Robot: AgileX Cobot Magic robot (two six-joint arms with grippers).
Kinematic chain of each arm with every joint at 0, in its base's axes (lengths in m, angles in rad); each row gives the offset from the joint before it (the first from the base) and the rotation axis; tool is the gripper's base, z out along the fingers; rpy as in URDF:
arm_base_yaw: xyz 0 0 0.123 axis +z
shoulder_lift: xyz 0 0 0 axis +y
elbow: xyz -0.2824 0 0.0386 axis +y
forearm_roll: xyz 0.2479 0 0.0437 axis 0.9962 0 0.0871
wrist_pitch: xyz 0 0 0 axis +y
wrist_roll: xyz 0.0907 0 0.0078 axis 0.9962 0 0.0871
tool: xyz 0 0 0 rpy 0 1.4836 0
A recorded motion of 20 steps. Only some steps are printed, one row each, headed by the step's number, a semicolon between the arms.
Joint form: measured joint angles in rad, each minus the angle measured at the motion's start. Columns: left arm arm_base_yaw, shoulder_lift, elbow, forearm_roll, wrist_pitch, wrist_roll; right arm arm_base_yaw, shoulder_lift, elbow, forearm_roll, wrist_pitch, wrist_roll.
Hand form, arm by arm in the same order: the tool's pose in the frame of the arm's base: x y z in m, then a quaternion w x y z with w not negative. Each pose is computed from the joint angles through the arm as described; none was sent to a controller.
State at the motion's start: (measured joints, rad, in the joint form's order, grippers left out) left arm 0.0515 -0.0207 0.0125 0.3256 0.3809 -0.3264; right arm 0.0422 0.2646 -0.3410 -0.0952 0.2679 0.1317
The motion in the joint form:
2: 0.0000 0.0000 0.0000 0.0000 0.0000 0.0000; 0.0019 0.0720 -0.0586 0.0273 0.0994 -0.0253
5: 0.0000 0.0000 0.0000 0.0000 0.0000 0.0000; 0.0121 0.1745 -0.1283 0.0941 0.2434 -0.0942
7: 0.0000 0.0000 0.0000 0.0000 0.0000 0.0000; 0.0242 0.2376 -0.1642 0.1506 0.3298 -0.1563
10: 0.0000 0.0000 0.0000 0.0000 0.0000 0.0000; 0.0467 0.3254 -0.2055 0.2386 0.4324 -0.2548
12: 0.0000 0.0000 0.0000 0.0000 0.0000 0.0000; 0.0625 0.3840 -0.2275 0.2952 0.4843 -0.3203
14: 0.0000 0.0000 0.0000 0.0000 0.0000 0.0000; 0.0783 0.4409 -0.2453 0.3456 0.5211 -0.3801
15: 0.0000 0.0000 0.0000 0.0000 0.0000 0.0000; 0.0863 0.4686 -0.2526 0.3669 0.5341 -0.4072
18: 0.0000 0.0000 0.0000 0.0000 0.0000 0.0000; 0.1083 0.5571 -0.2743 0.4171 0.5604 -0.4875
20: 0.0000 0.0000 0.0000 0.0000 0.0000 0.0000; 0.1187 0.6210 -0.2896 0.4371 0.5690 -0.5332
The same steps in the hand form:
2: 0.0509 0.0135 0.1775 0.60478 -0.06553 0.79171 0.05607; 0.0797 0.0013 0.2923 0.62641 0.00721 0.77926 0.01780
5: 0.0509 0.0135 0.1775 0.60478 -0.06553 0.79171 0.05607; 0.0911 0.0049 0.2941 0.55451 -0.00724 0.83177 0.02498
7: 0.0509 0.0135 0.1775 0.60478 -0.06553 0.79171 0.05607; 0.0979 0.0094 0.2929 0.50612 -0.02737 0.86129 0.03563
10: 0.0509 0.0135 0.1775 0.60478 -0.06553 0.79171 0.05607; 0.1072 0.0180 0.2900 0.44127 -0.06608 0.89305 0.05807
12: 0.0509 0.0135 0.1775 0.60478 -0.06553 0.79171 0.05607; 0.1138 0.0244 0.2875 0.40271 -0.09420 0.90738 0.07490
14: 0.0509 0.0135 0.1775 0.60478 -0.06553 0.79171 0.05607; 0.1206 0.0307 0.2847 0.36990 -0.12075 0.91666 0.09122
15: 0.0509 0.0135 0.1775 0.60478 -0.06553 0.79171 0.05607; 0.1241 0.0338 0.2831 0.35554 -0.13321 0.91988 0.09833
18: 0.0509 0.0135 0.1775 0.60478 -0.06553 0.79171 0.05607; 0.1362 0.0421 0.2775 0.31599 -0.17051 0.92635 0.11383
20: 0.0509 0.0135 0.1775 0.60478 -0.06553 0.79171 0.05607; 0.1459 0.0467 0.2728 0.29160 -0.19137 0.92962 0.11898

